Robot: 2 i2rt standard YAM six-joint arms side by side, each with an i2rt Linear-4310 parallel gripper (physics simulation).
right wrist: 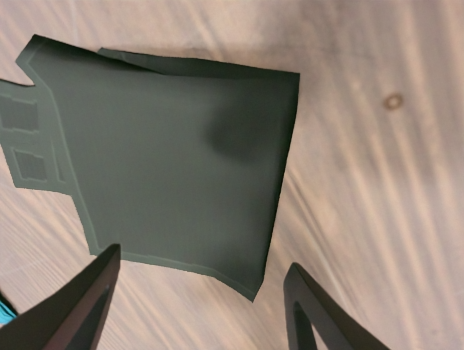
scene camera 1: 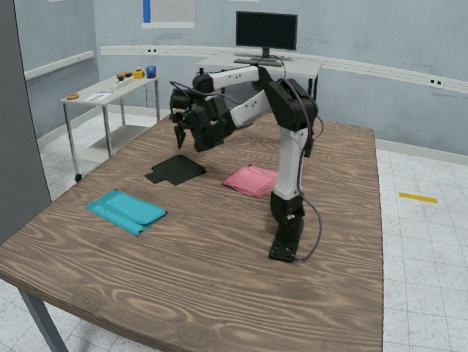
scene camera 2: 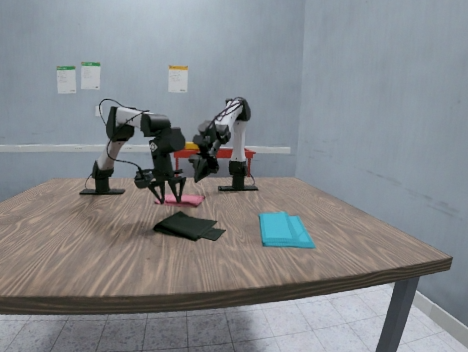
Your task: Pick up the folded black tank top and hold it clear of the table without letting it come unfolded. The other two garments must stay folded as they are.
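The folded black tank top (scene camera 1: 179, 169) (scene camera 2: 185, 225) (right wrist: 175, 160) lies flat on the table, with a narrow strip sticking out at one side. My right gripper (scene camera 1: 180, 144) (scene camera 2: 169, 200) (right wrist: 207, 263) is open and empty above it, its fingers pointing down. My left gripper (scene camera 1: 201, 145) (scene camera 2: 196, 172) is raised beside the right one, apart from the garments; its fingers are too dark to read. A folded pink garment (scene camera 1: 251, 180) (scene camera 2: 187, 200) lies flat beside the tank top. A folded teal garment (scene camera 1: 127, 211) (scene camera 2: 285, 230) lies flat near the front left in scene camera 1.
The two arms stand close together over the table (scene camera 1: 210, 300) (scene camera 2: 100, 270). A side cart (scene camera 1: 90, 95) with small items and a desk with a monitor (scene camera 1: 266, 31) stand behind the table. A red stand (scene camera 2: 250, 152) is at the back in scene camera 2.
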